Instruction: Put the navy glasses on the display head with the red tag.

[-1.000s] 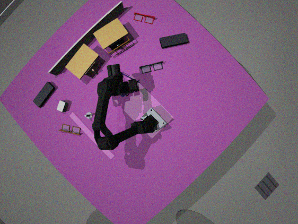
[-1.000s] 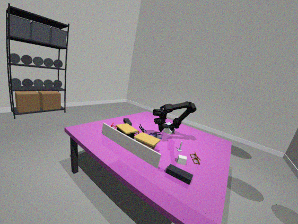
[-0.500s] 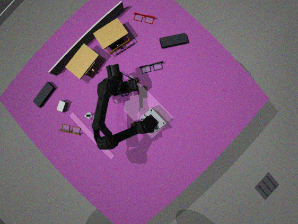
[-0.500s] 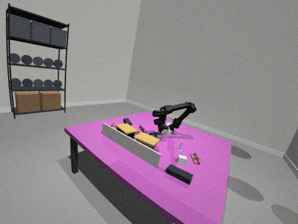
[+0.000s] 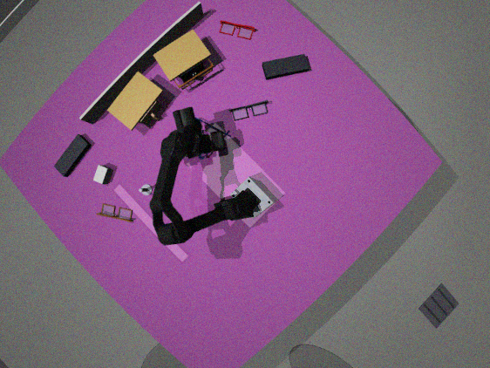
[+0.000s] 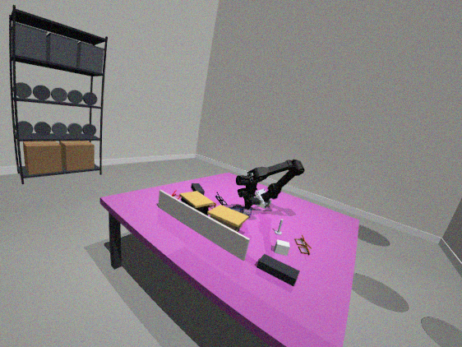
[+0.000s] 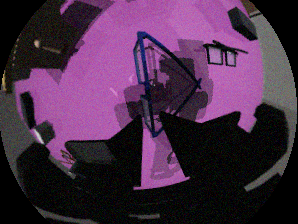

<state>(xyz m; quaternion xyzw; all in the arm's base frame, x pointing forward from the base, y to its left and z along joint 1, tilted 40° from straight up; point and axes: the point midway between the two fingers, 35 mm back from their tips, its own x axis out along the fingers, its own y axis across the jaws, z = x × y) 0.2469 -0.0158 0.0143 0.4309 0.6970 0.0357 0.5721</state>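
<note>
My gripper tip is 40 mm short of the small grey stand, 240 mm to the right of it and 20 mm above it. Round my gripper tip: tan display head 240 mm ahead, 40 mm to the left, 10 mm above; then white cube 190 mm ahead, 320 mm to the left, 20 mm below; then white board 380 mm ahead, 70 mm to the right, 10 mm above.
</note>
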